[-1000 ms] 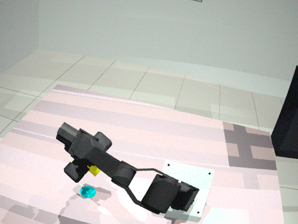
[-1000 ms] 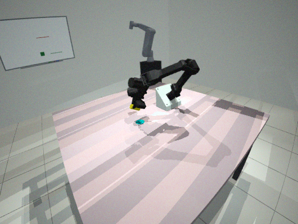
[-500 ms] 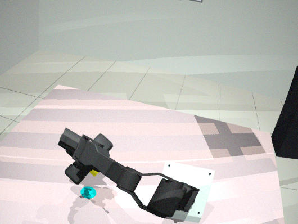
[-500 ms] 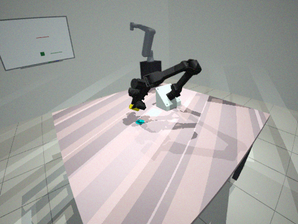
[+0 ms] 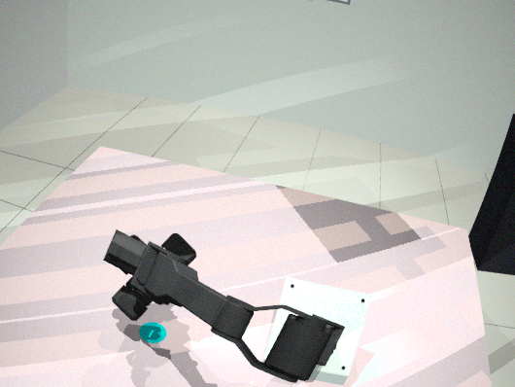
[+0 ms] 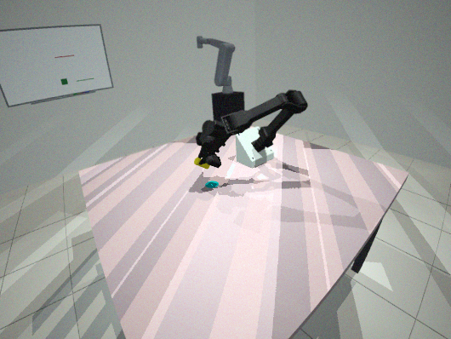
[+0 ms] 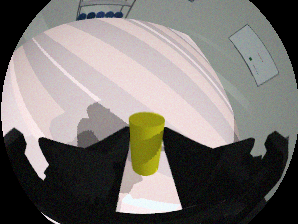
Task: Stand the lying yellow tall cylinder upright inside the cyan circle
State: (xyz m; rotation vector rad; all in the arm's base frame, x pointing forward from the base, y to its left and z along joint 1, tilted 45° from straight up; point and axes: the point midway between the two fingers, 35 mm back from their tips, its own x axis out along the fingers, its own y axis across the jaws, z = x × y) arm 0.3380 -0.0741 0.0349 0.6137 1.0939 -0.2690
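The yellow tall cylinder is 2 cm behind my gripper tip and 1 cm below it. The rest, counted from my gripper tip: cyan circle (11 cm below, 5 cm to the left, 2 cm behind).
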